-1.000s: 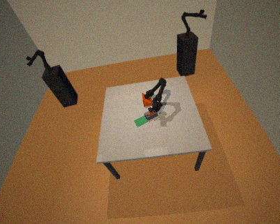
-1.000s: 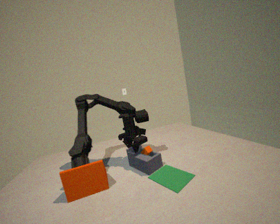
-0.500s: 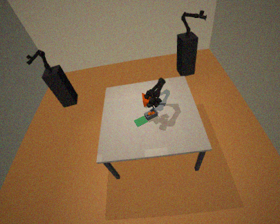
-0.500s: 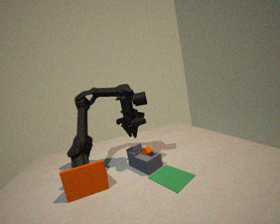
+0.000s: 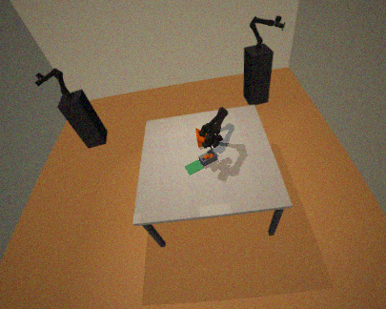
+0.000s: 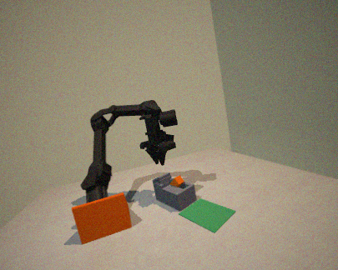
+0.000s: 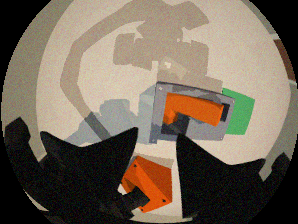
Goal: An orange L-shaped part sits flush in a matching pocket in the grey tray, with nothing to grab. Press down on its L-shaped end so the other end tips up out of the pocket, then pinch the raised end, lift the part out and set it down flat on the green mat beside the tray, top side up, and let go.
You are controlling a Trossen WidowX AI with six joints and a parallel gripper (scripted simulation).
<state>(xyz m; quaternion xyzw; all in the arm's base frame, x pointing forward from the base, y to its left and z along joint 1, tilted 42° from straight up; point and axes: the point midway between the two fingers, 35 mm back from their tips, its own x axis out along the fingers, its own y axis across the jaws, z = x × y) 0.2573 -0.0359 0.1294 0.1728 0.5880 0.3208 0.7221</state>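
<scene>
The orange L-shaped part lies 1 cm ahead of my gripper tip, 4 cm to the right of it and 10 cm below it. From my gripper tip the other things lie so: green mat 6 cm ahead, 21 cm to the right, 16 cm below.
</scene>
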